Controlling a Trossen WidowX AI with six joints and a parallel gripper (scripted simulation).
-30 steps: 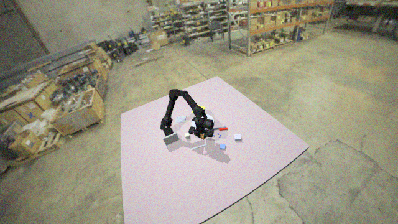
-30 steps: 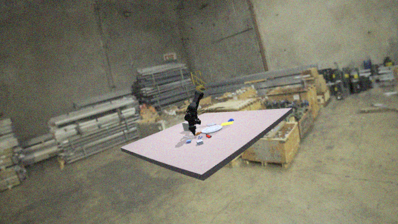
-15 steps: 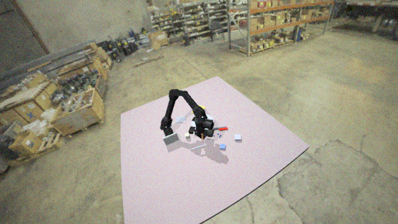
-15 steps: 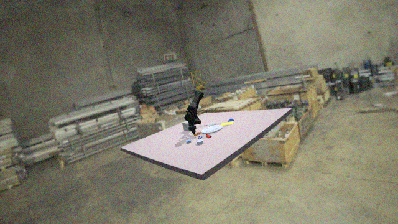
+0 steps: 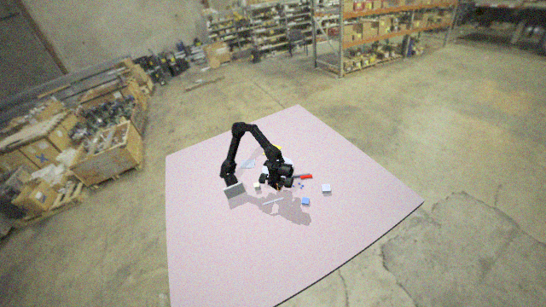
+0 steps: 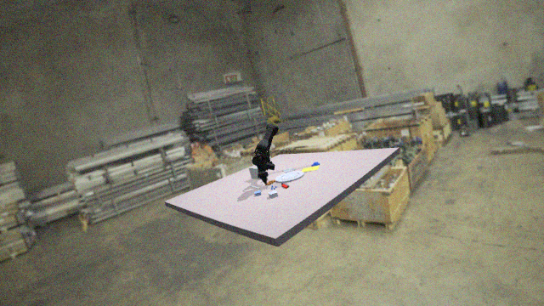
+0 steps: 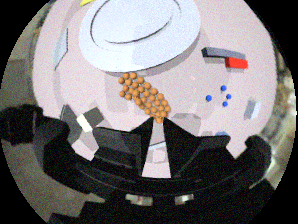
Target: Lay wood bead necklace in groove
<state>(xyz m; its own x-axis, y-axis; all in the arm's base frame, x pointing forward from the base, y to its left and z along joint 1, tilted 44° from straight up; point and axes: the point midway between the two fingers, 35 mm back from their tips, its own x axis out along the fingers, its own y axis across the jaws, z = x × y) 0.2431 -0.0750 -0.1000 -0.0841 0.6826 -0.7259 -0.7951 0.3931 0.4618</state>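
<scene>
Right now my gripper tip is 6 cm to the left of the white stick, 5 cm past it and 1 cm above it. Round my gripper tip: cream cube: 11 cm behind, 7 cm to the left, 1 cm above; red-handled tool: 18 cm ahead, 2 cm to the left; blue block: 14 cm to the right, 11 cm ahead.
</scene>
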